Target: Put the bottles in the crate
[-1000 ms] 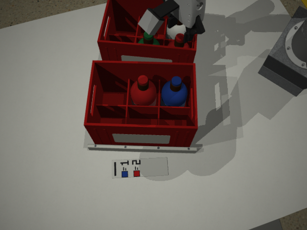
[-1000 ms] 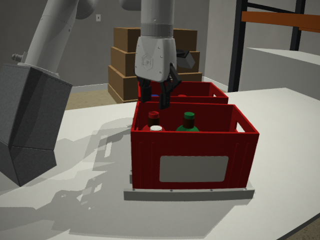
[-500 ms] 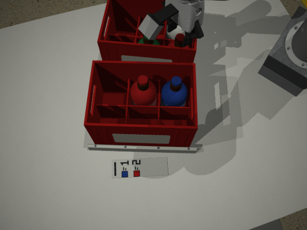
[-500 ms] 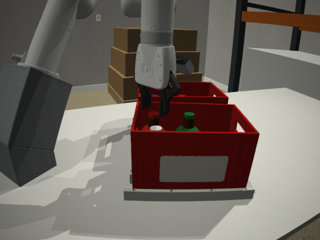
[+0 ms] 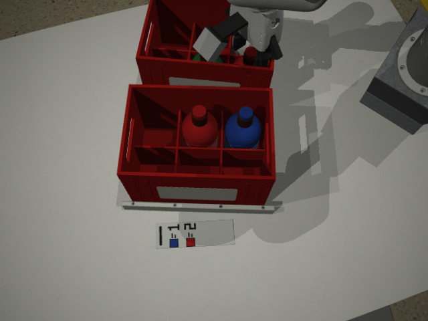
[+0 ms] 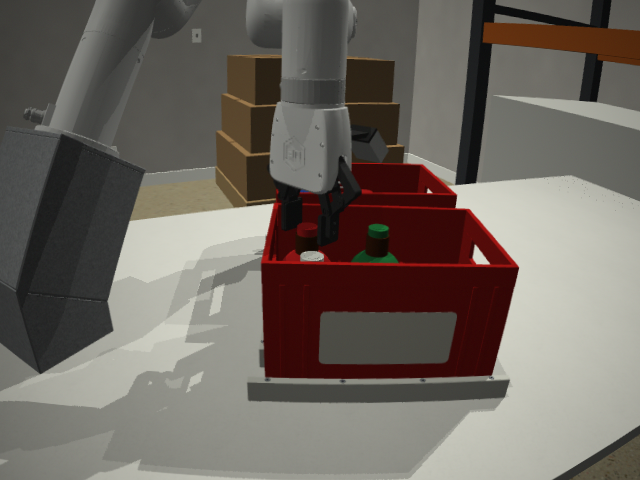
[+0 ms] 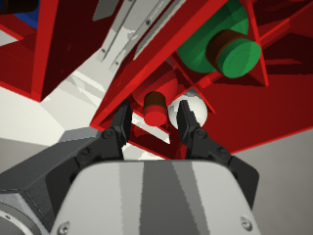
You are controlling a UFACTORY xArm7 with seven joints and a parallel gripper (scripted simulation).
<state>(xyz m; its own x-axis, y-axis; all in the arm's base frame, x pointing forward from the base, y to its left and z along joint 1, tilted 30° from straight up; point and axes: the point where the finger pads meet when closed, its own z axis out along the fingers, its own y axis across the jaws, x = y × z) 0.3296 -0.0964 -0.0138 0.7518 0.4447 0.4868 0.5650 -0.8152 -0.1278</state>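
Right now my hand is 90 mm short of the green bottle, 10 mm to the left of it and 80 mm above it. From my hand the other things lie so: red bottle (110 mm ahead, 130 mm to the left, 80 mm below); then white bottle (10 mm behind, 90 mm to the right, 80 mm below); then blue bottle (20 mm ahead, 140 mm to the left, 80 mm below).
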